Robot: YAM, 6 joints.
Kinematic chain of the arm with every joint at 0, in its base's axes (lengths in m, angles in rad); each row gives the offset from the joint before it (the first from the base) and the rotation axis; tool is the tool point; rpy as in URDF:
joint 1: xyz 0 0 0.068 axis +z
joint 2: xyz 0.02 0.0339 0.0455 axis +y
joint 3: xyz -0.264 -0.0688 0 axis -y
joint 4: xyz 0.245 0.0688 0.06 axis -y
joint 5: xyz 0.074 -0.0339 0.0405 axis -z
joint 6: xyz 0.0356 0 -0.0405 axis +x
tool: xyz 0 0 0 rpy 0 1.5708 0
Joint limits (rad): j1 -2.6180..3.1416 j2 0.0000..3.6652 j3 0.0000..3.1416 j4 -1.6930..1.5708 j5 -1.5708..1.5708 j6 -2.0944..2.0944
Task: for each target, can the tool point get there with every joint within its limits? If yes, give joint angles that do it. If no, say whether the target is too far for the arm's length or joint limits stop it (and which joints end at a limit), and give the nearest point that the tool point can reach.
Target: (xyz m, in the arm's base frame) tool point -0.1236 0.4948 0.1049
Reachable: yes | joints 1.7673 2.4005 1.6778 -0.0530 -0.7636 -0.8564
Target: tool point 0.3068 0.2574 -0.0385
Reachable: yes | joints 0.7818 2.6593 1.1082 1.1865 1.2245 -1.2194
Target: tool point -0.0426 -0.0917 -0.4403
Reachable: no: joint limits stop it (at a limit: joint 2) | nearest point -0.0544 -0.1172 -0.3601 | short by 0.085 m
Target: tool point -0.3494 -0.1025 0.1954
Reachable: no: joint limits stop it (at a limit: joint 1) | nearest point -0.3242 -0.1461 0.1954 | short by 0.050 m
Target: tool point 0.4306 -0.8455 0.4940
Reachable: no: too far | nearest point 0.2719 -0.5339 0.3507 | short by 0.378 m
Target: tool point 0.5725 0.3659 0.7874
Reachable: no: too far | nearest point 0.3857 0.2465 0.5608 | short by 0.317 m
